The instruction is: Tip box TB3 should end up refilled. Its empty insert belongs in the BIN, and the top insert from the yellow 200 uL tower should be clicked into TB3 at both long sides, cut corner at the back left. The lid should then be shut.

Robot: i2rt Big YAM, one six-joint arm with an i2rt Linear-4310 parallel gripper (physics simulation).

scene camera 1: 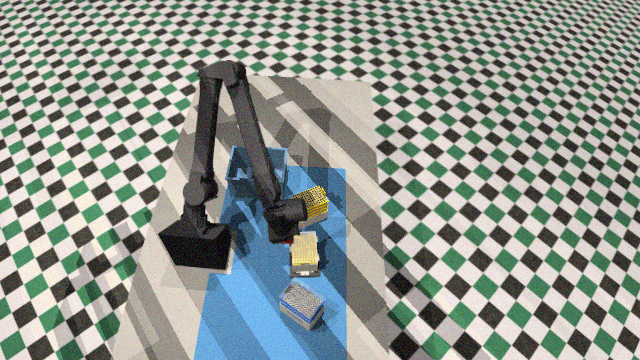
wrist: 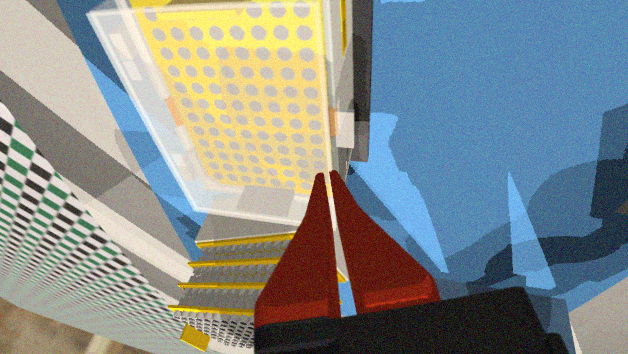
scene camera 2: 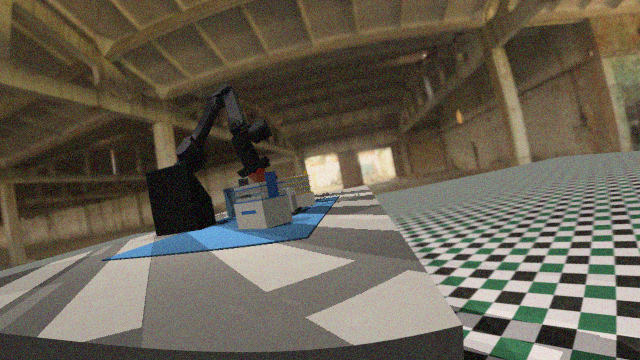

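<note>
TB3 (scene camera 1: 301, 268) (wrist: 344, 90) stands in a dark holder with a yellow insert (scene camera 1: 304, 250) (wrist: 250, 100) inside. Its clear lid (wrist: 220, 202) lies over the insert; I cannot tell whether it is fully shut. My gripper (scene camera 1: 288, 242) (scene camera 2: 257, 175) (wrist: 327, 180) is shut and empty. In the wrist view its red tips show at the near corner of TB3's long side; contact cannot be told. The yellow tower (scene camera 1: 312, 201) (scene camera 2: 300, 184) (wrist: 230, 275) stands behind TB3, with several yellow inserts. The blue BIN (scene camera 1: 240, 186) stands at the back left, with something pale inside.
A grey box with a blue-edged rack (scene camera 1: 302, 300) (scene camera 2: 265, 212) stands in front of TB3. The boxes stand on a blue mat (scene camera 1: 240, 310) (scene camera 2: 200, 241). The arm's black base (scene camera 1: 197, 250) (scene camera 2: 177, 202) is at the left, and the arm's forearm passes close by the BIN in scene camera 1.
</note>
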